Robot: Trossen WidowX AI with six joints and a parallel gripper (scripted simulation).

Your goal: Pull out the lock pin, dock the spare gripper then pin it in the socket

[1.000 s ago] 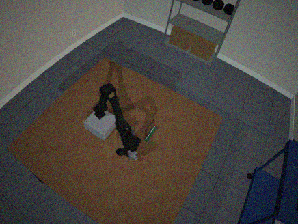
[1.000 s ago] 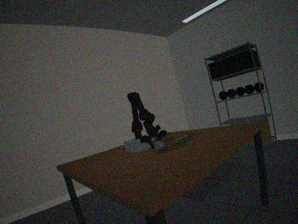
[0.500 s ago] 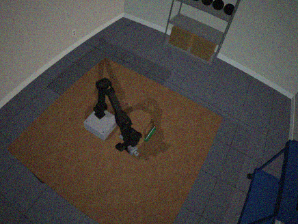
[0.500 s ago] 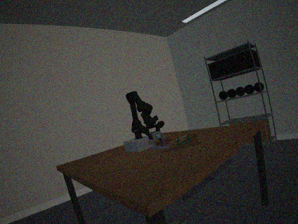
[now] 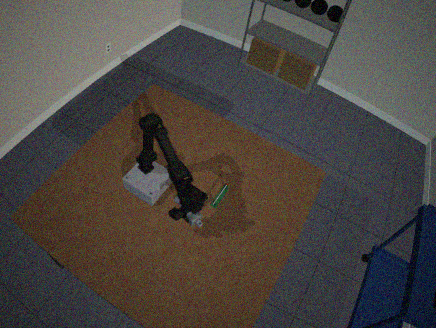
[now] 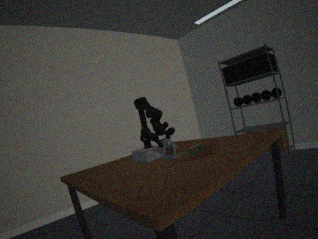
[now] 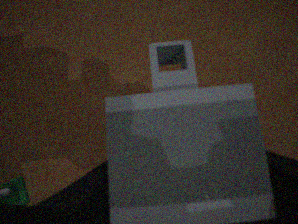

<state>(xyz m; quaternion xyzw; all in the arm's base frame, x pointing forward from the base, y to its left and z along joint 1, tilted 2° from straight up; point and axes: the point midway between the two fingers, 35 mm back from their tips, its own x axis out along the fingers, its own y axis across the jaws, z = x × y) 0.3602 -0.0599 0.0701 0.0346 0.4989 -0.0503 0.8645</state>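
Now: the socket mount 110 mm behind my gripper tip, 110 mm to the left of it and 70 mm below it. Also, from my gripper tip: spare gripper: 20 mm above; green holder: 20 mm behind, 240 mm to the left, 90 mm below.
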